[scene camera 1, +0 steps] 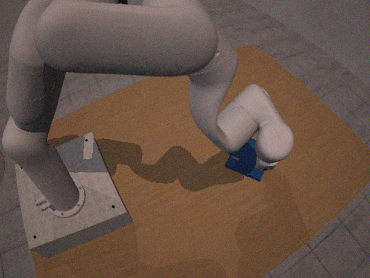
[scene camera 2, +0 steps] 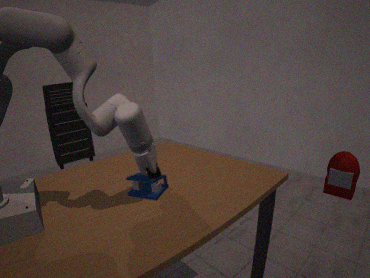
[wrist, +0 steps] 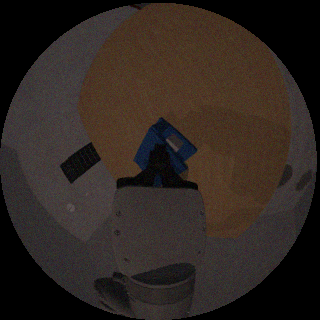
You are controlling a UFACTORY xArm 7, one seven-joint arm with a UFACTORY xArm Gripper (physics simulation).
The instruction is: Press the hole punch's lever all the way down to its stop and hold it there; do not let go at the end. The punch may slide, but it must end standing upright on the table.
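Frame: origin at the arm's base, x left, y back, z up, level; millimetres.
Seen in the pictures: gripper, fingertip midpoint: (scene camera 2: pixel 156 175) (wrist: pixel 158 149); arm's base, origin of the base link: (scene camera 1: pixel 65 197).
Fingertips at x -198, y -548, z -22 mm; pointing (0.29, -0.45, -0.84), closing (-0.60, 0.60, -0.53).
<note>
Offsets run from my fingertips to a thing's top centre. Level surfaces: height alone.
The blue hole punch @(dx +36, dy +23, dz +5 mm) (scene camera 1: pixel 243 159) (scene camera 2: pixel 145 194) (wrist: pixel 187 150) stands upright on the wooden table @(dz -69 mm) (scene camera 1: pixel 190 235) (scene camera 2: pixel 220 185) (wrist: pixel 185 60). Pale blocks show between its base and its lever @(dx +35, dy +25, dz +5 mm) (scene camera 2: pixel 134 177) (wrist: pixel 145 149). My gripper (scene camera 2: pixel 154 174) (wrist: pixel 158 149) is shut and empty, its dark fingertips down at the lever in scene camera 2 and over the blue lever in the wrist view. They look to be touching it, but the exact contact is hidden. In scene camera 1 the wrist hides the fingers and part of the punch. Whether the lever is at its stop I cannot tell.
The robot's base block (scene camera 1: pixel 100 200) (scene camera 2: pixel 20 220) stands at the table's left in both scene views. Beyond the table are a dark slatted object (scene camera 2: pixel 54 130) (wrist: pixel 80 162) and a red round-topped object (scene camera 2: pixel 343 161). The arm's shadow falls between base and punch.
</note>
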